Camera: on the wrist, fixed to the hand. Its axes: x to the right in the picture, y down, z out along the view.
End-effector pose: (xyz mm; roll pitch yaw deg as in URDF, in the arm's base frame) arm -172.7 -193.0 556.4 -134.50 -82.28 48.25
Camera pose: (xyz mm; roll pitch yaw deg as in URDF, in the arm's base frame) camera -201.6 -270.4 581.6 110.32 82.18 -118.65
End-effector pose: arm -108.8 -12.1 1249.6 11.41 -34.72 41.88
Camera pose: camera -51.5 12.6 1189.9 -49.64 35.61 -139.99
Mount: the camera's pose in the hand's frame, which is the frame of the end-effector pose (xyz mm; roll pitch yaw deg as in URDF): 14.6 -35.8 -77.2 -37.17 1.19 178.69
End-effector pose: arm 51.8 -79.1 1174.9 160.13 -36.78 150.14
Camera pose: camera 43.2 -143.2 1232.0 163.31 35.21 -28.85
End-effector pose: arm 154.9 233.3 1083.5 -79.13 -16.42 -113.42
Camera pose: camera 75.9 258.6 1107.4 42.26 17.93 67.55
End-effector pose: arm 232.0 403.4 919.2 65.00 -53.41 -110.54
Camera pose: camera 262.0 327.1 892.1 -104.31 52.70 66.77
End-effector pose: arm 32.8 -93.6 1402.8 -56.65 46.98 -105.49
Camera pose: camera -48.5 -71.9 1383.6 19.21 -45.23 74.90
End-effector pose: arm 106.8 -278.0 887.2 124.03 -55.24 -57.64
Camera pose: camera 176.3 -230.7 906.9 -161.53 53.49 121.93
